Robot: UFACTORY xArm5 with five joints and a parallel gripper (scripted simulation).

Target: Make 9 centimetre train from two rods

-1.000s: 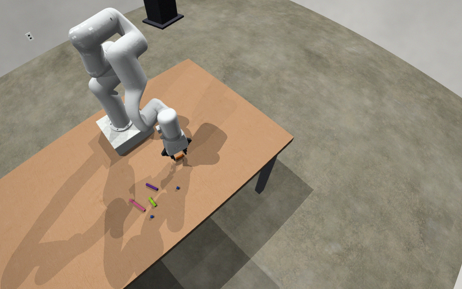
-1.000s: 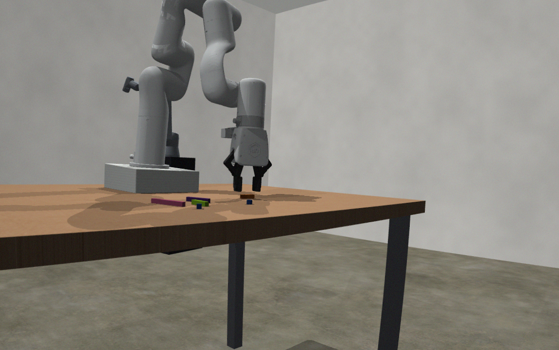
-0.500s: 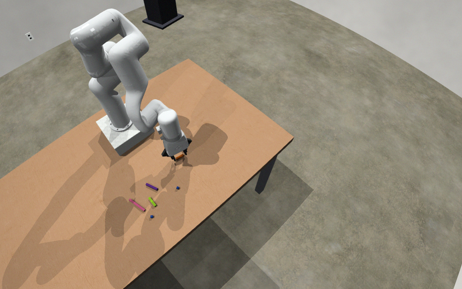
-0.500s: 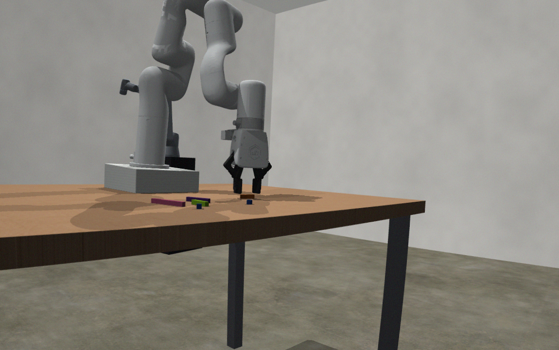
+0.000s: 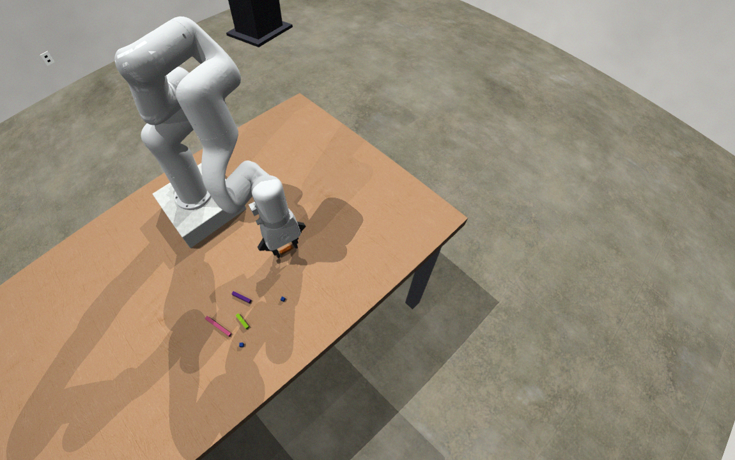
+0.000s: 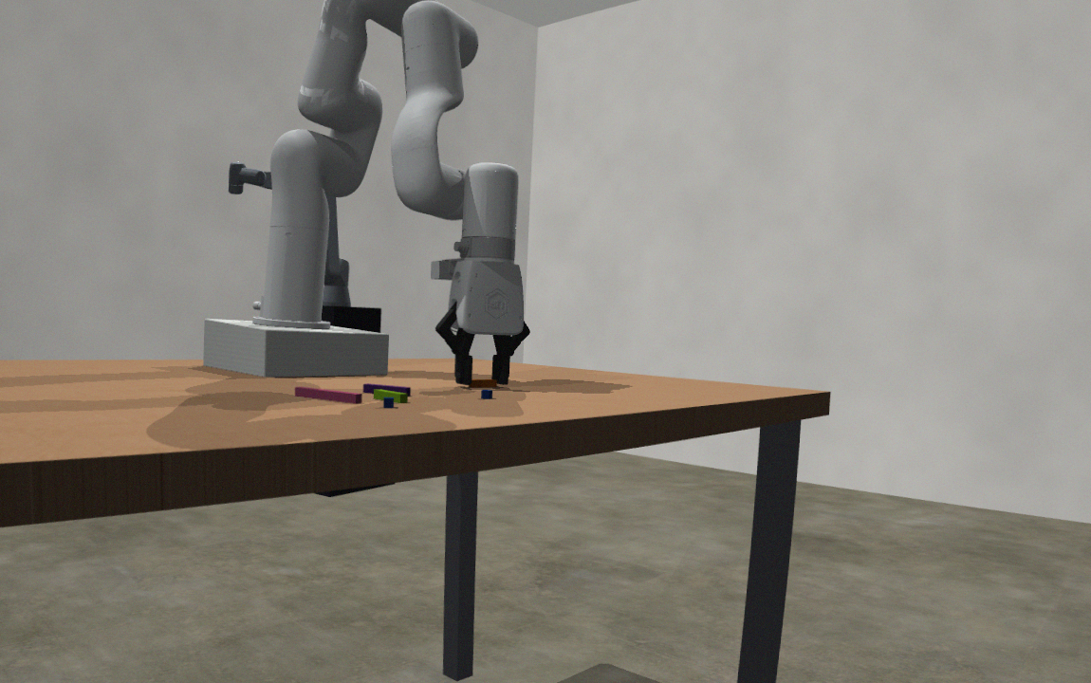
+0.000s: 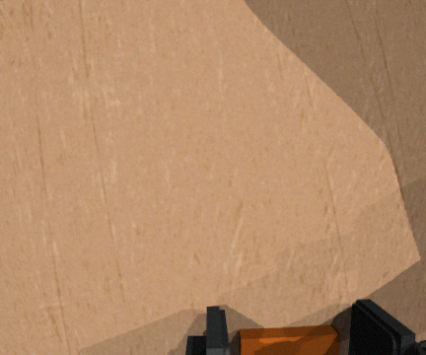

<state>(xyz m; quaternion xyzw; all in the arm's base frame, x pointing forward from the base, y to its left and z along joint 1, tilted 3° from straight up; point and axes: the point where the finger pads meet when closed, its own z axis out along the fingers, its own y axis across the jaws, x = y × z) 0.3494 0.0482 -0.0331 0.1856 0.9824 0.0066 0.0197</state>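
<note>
Now: the orange rod 20 mm below my hand. From my hand the other things lie so: pink rod 300 mm to the right, 20 mm below; purple rod 190 mm to the right, 20 mm below; lime rod 50 mm ahead, 240 mm to the right, 20 mm below.
</note>
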